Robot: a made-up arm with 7 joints.
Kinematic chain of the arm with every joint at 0, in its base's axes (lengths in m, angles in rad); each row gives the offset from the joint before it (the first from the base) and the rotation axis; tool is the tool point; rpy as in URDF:
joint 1: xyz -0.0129 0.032 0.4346 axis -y
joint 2: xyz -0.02 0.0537 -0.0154 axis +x
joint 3: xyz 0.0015 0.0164 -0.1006 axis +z
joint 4: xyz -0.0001 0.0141 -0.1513 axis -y
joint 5: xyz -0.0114 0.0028 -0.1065 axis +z
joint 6: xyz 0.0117 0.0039 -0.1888 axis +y
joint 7: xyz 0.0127 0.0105 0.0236 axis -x
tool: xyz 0.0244 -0.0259 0.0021 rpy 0.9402 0 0.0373
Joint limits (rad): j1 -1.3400..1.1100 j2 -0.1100..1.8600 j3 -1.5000..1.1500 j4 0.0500..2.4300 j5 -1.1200..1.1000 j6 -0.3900..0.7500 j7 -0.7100..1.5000
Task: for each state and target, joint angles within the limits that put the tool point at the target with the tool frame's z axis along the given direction. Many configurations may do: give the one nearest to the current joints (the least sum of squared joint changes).
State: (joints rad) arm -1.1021 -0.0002 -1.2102 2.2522 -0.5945 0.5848 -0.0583
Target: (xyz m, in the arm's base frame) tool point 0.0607 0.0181 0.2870 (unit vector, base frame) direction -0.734 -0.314 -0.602
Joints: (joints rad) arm -0.5416 0.4471 -0.4454 2.3567 -0.8038 0.3494 -0.0894
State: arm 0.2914 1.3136 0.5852 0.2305 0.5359 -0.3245 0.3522
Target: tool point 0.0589 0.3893 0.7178 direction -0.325 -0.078 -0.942
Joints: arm 0.0923 1.8600 0.8550 0.9685 0.4170 -0.3586 0.8109
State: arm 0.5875 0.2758 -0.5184 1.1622 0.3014 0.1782 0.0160
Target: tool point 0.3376 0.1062 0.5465 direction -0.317 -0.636 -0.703
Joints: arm 1.1100 0.3250 -0.2524 1.4581 -0.2030 0.3636 0.0954
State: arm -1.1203 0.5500 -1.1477 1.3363 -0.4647 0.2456 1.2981
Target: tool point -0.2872 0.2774 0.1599 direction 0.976 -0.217 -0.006
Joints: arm -1.1996 1.0295 -1.0520 1.0639 0.2465 0.6290 1.5000
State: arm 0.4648 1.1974 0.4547 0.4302 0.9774 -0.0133 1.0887
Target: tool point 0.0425 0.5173 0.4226 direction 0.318 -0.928 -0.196
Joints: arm 0.6613 0.9464 1.1379 1.0388 0.9874 -0.3843 0.5755
